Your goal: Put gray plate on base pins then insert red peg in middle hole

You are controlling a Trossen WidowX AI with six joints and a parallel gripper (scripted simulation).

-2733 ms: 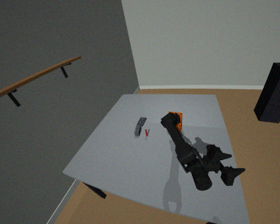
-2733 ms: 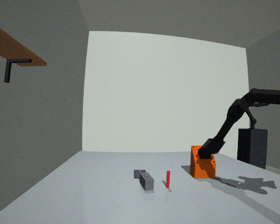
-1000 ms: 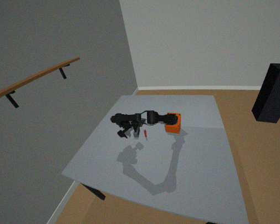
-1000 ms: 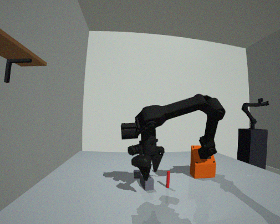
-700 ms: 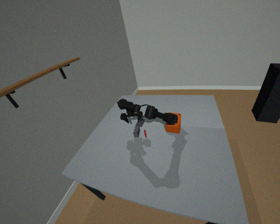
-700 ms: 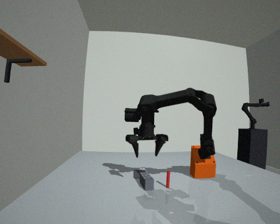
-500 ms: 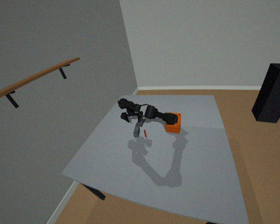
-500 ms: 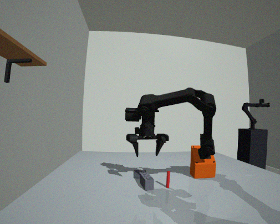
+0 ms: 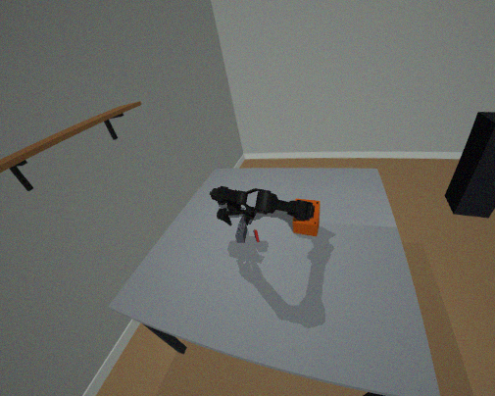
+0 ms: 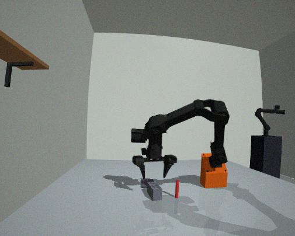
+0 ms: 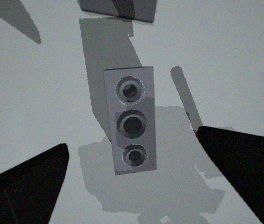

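The gray plate lies 40 mm below my gripper tip. Also, from my gripper tip: red peg: 100 mm behind, 40 mm below, 20 mm to the left.
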